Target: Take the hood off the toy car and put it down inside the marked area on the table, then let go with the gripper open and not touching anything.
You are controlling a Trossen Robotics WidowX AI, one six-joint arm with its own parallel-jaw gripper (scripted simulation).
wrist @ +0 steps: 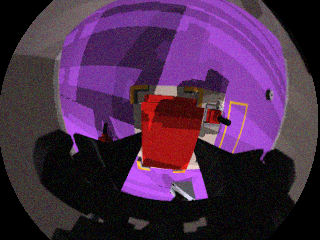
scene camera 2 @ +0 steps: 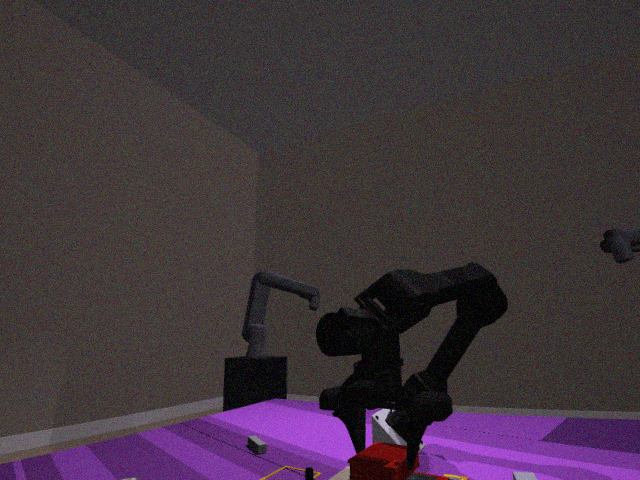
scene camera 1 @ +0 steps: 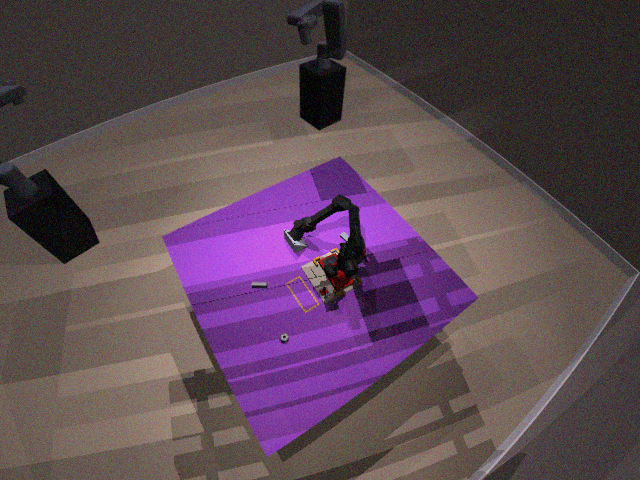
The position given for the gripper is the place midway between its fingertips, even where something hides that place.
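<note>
The gripper is visible in scene camera 2 (scene camera 2: 385,464) and also in the wrist view (wrist: 168,137).
</note>
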